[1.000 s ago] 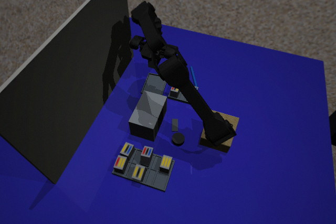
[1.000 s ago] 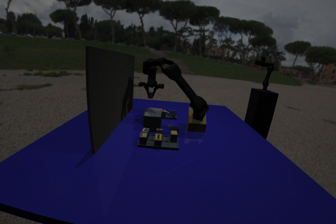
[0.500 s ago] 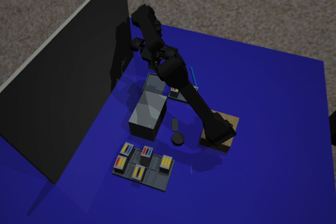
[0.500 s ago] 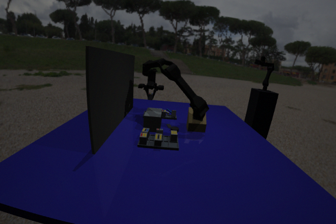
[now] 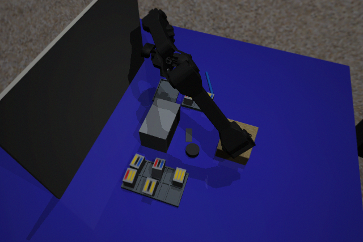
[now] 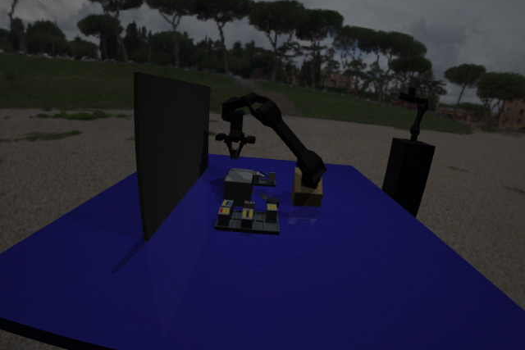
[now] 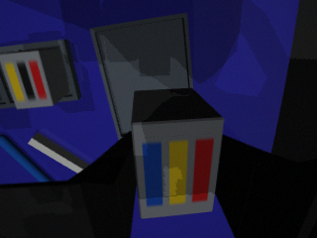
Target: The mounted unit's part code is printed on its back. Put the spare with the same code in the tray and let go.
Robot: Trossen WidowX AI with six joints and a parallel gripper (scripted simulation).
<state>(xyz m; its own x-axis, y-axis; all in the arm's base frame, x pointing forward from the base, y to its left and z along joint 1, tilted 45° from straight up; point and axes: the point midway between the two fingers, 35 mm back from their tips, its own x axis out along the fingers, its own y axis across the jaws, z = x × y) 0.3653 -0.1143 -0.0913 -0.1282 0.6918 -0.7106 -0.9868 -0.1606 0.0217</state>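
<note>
Right now the dark tray is 12 cm below my gripper tip. Round my gripper tip: black panel (22 cm to the left, 15 cm ahead, 10 cm above); disc (22 cm to the left, 22 cm behind, 11 cm below); grey box unit (20 cm to the left, 8 cm behind, 7 cm below).
</note>
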